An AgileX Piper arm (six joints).
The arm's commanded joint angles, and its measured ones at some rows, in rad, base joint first. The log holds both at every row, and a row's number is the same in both.
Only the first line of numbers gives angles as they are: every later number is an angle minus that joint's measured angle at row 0.
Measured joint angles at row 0:
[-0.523, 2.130, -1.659, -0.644, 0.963, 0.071]
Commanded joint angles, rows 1 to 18:
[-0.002, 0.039, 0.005, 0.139, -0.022, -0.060]
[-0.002, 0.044, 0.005, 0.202, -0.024, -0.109]
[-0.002, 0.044, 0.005, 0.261, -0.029, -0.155]
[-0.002, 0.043, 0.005, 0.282, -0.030, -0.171]
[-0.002, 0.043, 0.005, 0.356, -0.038, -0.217]
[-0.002, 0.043, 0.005, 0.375, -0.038, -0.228]
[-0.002, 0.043, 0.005, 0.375, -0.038, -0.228]
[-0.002, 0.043, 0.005, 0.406, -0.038, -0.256]
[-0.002, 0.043, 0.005, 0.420, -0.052, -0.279]
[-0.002, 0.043, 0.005, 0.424, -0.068, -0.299]
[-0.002, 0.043, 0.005, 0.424, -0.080, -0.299]
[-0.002, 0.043, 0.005, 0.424, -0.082, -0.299]
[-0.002, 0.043, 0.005, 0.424, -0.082, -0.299]
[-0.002, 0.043, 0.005, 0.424, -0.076, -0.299]
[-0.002, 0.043, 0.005, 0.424, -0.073, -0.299]
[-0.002, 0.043, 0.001, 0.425, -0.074, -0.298]
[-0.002, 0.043, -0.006, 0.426, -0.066, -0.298]
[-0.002, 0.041, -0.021, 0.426, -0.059, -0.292]
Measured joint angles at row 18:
[0.001, 0.044, -0.002, 0.421, -0.072, -0.290]
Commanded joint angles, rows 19 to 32:
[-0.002, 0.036, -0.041, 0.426, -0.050, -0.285]
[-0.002, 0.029, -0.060, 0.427, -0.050, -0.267]
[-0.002, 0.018, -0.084, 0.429, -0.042, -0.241]
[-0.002, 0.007, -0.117, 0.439, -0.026, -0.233]
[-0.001, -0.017, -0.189, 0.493, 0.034, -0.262]
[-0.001, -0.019, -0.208, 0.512, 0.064, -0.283]
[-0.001, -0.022, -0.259, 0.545, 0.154, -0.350]
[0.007, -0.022, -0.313, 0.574, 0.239, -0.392]
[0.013, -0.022, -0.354, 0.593, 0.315, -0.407]
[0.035, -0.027, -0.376, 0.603, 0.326, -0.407]
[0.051, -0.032, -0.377, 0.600, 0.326, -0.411]
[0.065, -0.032, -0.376, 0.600, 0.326, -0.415]
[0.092, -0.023, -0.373, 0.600, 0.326, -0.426]
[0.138, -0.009, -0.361, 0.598, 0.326, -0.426]
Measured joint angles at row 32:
[0.104, -0.020, -0.372, 0.594, 0.248, -0.416]
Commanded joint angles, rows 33 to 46:
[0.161, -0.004, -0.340, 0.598, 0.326, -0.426]
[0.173, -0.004, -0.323, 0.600, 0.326, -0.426]
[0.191, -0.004, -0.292, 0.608, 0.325, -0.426]
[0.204, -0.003, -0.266, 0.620, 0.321, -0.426]
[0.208, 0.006, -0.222, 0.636, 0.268, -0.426]
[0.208, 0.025, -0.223, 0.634, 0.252, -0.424]
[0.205, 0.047, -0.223, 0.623, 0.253, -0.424]
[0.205, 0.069, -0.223, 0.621, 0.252, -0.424]
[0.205, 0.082, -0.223, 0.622, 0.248, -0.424]
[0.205, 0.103, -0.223, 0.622, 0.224, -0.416]
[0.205, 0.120, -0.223, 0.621, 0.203, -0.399]
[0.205, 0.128, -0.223, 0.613, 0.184, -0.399]
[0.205, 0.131, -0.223, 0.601, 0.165, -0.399]
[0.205, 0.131, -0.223, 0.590, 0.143, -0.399]
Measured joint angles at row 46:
[0.209, 0.130, -0.230, 0.609, 0.175, -0.401]
